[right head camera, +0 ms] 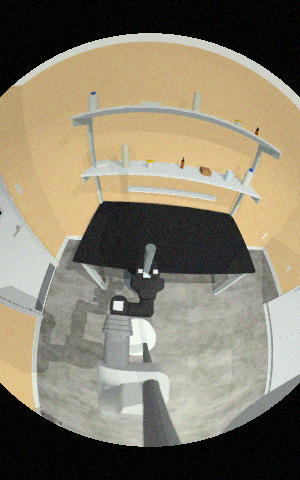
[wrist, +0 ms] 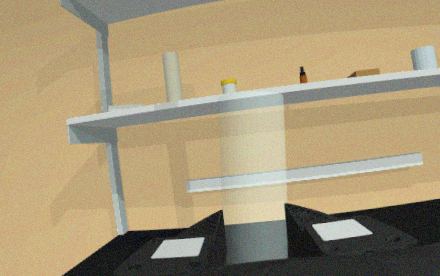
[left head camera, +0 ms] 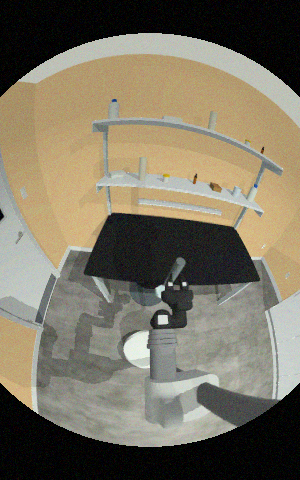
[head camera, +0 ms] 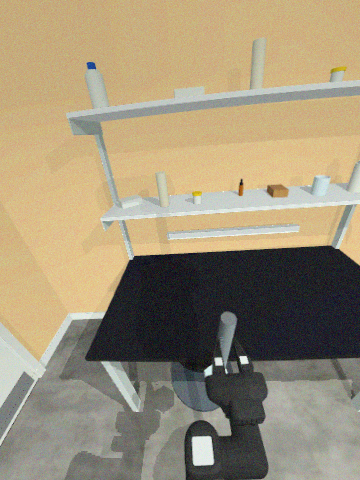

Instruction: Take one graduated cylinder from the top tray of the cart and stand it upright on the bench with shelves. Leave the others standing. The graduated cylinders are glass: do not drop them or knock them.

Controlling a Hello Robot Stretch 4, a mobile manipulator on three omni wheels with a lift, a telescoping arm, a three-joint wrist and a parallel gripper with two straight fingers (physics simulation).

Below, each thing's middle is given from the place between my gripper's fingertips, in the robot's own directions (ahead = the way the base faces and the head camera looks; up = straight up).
Scene:
Now: hand 660 mm short of the beige tube [wrist: 173, 86], 270 mm below it and 190 mm to the right of it.

